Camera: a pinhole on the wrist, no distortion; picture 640 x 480 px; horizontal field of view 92.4 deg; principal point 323.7 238.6 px. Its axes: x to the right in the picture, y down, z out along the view. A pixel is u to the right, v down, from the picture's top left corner.
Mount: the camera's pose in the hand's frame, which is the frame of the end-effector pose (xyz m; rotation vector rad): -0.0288 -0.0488 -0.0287 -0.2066 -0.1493 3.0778
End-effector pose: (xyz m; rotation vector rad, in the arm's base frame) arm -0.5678 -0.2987 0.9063 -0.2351 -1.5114 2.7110
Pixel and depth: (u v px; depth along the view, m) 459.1 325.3 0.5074
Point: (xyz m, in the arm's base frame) -0.3189 -0.5731 1.3568
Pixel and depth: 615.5 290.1 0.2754
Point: -0.2789 -0.4478 1.1391
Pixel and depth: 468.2 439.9 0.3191
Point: -0.3890 -0.3819 1.2956
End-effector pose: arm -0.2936 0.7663 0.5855 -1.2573 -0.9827 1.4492
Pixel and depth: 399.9 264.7 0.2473
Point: -0.4803 0.6681 0.7301
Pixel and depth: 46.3 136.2 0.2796
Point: -0.5847 0.9514 0.5830
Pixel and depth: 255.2 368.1 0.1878
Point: -0.4238 0.7857 0.7542
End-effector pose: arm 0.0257 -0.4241 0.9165 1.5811 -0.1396 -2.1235
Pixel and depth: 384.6 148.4 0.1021
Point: -0.0368 -0.3880 0.9838
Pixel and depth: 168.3 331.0 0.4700
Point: -0.4994 -0.3579 0.8553
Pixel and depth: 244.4 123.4 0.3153
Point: -0.2479 -0.5223 1.0155
